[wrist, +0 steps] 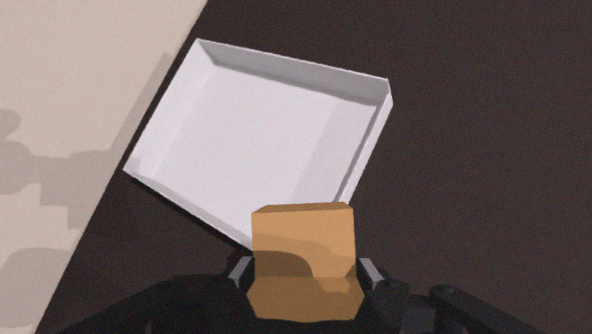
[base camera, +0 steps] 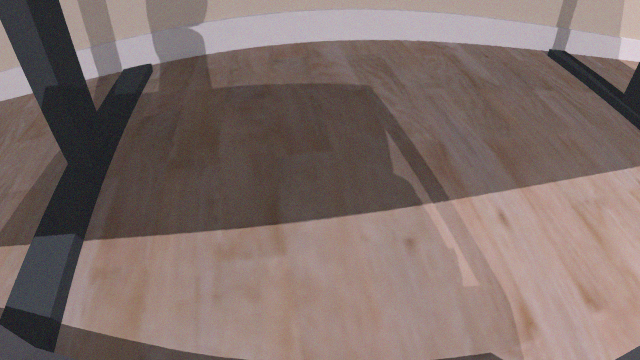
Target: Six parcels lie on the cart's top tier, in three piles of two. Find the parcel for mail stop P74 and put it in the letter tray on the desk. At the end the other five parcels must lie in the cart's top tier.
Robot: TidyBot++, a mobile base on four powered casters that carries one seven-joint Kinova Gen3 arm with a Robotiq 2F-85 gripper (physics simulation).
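Places are measured from the arm's base along level axes (x left, y ahead, z down), in millimetres.
Where they show: gripper, fingertip midpoint: (wrist: 305, 276).
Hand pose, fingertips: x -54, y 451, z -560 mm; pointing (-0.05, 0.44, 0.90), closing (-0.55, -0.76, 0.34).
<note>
After its pixels a point has its place.
My gripper (wrist: 305, 276) @[x -54, y 451, z -560 mm] is shut on a tan cardboard parcel (wrist: 304, 240) @[x -71, y 459, z -572 mm], which sits between the two fingertips at the lower middle of the wrist view. No label or mail stop shows on the faces in view. The white letter tray (wrist: 367, 150) @[x -180, y 534, z -345 mm] lies on the dark desk top (wrist: 475, 150) @[x -249, y 425, z -323 mm], with no parcel showing inside it. The parcel is above the tray's near corner and hides that corner. The cart and the other five parcels do not show in these views.
The desk's edge runs along the tray's left side, with a pale wall (wrist: 75, 60) @[x -57, y 1007, z -470 mm] beyond it. In the base camera view, a dark desk leg (base camera: 75, 185) stands at the left, another dark foot (base camera: 590, 82) @[x -745, y 872, z 380 mm] at the right, and a white baseboard (base camera: 350, 25) @[x -53, y 993, z 353 mm] behind.
</note>
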